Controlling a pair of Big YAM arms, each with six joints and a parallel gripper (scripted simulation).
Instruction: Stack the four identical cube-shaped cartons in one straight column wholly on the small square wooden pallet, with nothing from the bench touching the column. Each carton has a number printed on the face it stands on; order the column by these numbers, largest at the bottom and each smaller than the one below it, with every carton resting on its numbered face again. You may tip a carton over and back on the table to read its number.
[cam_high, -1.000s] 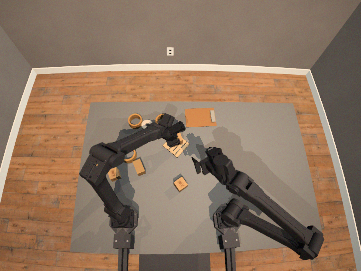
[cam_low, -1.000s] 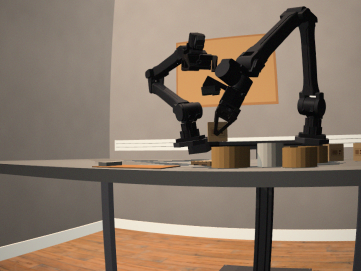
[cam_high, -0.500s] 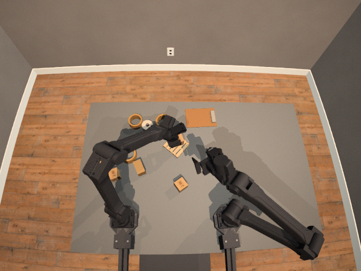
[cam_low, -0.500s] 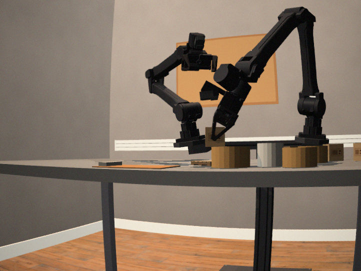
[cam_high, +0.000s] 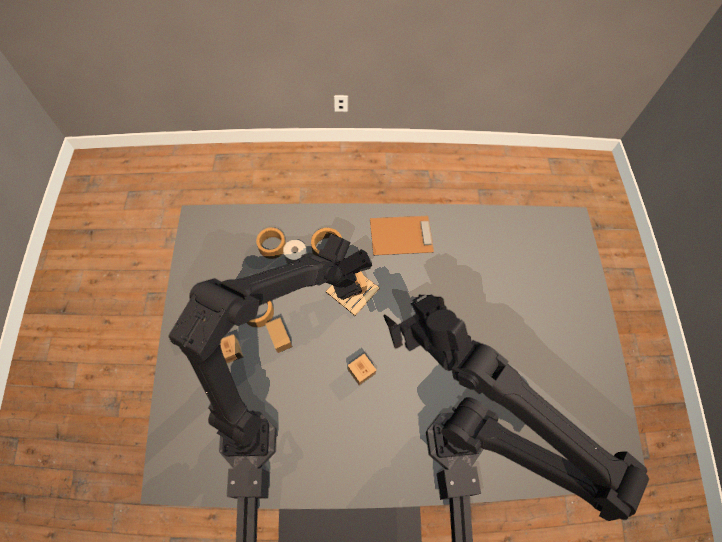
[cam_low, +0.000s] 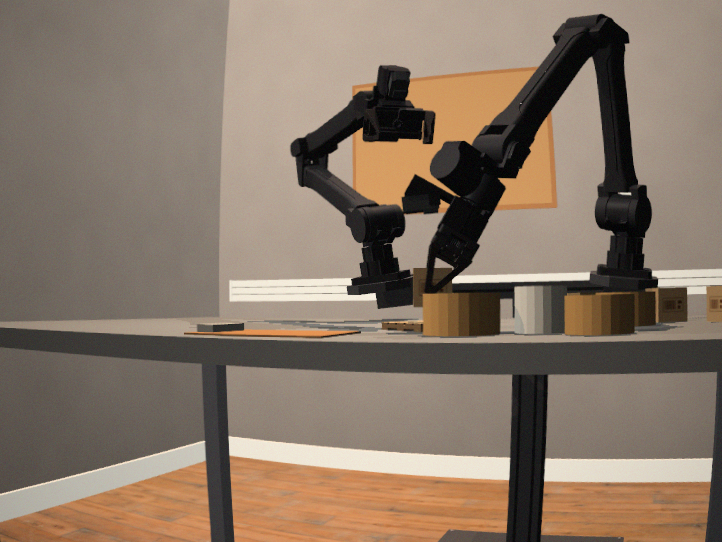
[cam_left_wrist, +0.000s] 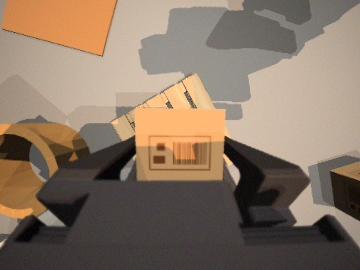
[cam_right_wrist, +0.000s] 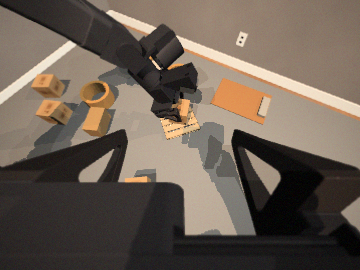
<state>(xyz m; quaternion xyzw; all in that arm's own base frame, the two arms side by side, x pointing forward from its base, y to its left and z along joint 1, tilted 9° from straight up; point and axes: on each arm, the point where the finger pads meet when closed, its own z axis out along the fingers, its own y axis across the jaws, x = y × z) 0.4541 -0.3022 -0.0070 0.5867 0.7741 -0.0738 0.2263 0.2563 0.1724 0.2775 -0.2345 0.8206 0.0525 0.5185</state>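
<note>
Right now my left hand is 10 mm to the right of the wooden pallet and 50 mm above it. The rest, counted from my left hand: carton: right at my left hand.
</note>
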